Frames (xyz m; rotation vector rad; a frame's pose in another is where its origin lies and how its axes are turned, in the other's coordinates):
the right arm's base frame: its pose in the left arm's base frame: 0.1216 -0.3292 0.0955 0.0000 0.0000 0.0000
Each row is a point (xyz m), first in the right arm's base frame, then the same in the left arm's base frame.
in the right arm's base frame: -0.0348 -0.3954 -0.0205
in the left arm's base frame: 0.0868 -0.7246 0.0750
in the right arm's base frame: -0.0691 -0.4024 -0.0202
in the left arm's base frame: 0.0525 -0.7316 0.0753
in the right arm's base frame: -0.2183 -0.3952 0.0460
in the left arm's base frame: -0.0967 -0.7244 0.1415
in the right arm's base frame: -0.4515 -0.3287 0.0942
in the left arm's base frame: -0.3299 -0.6579 0.1897
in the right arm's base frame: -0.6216 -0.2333 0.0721
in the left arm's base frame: -0.5000 -0.5625 0.1676
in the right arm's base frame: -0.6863 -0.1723 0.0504
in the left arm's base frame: -0.5647 -0.5015 0.1459
